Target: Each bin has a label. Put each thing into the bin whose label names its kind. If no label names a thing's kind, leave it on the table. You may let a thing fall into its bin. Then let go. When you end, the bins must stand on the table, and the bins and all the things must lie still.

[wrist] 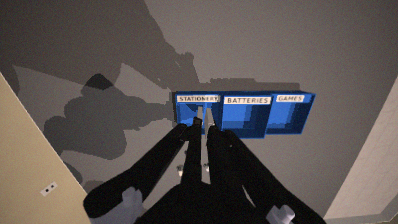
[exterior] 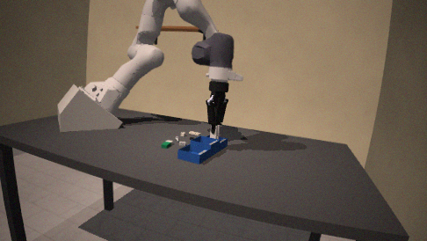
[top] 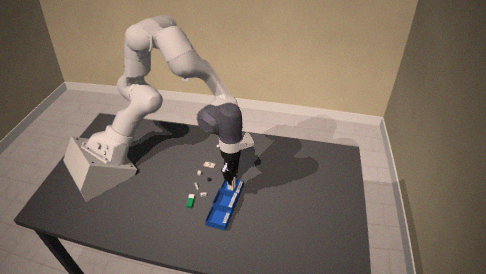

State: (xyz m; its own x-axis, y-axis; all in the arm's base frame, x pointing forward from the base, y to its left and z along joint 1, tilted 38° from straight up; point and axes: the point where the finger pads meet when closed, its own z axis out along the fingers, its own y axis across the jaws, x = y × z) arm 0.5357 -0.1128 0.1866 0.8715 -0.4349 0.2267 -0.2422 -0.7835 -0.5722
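The white die is 170 mm behind my hand, 70 mm to the left of it and 50 mm below it. The rest, counted from my hand: white bolt: 160 mm behind, 50 mm below; dark round thing: 120 mm behind, 50 mm to the left, 60 mm below; pale grey piece: 110 mm behind, 50 mm to the right, 50 mm below.
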